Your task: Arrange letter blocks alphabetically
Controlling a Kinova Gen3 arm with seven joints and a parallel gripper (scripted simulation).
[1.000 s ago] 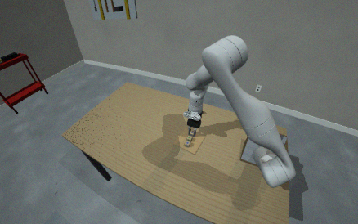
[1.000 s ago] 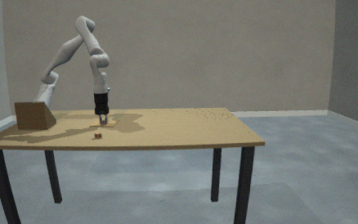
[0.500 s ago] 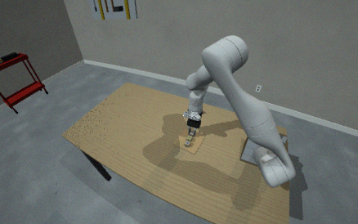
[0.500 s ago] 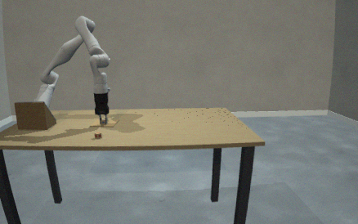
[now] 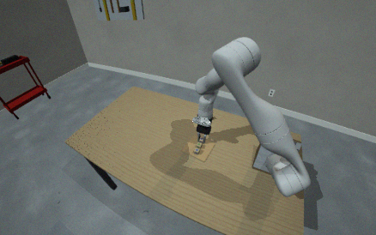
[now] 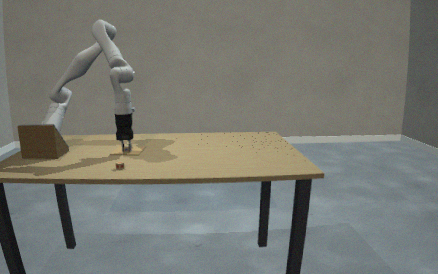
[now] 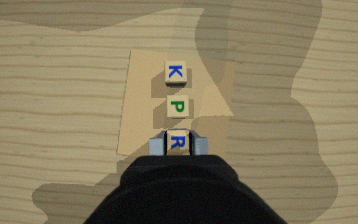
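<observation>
The blue R block is 1 cm below my hand. Also, from my hand: blue K block: 8 cm to the left, 1 cm below; tan mat: 4 cm to the left, 2 cm below; green P block: 4 cm to the left, 1 cm below.
</observation>
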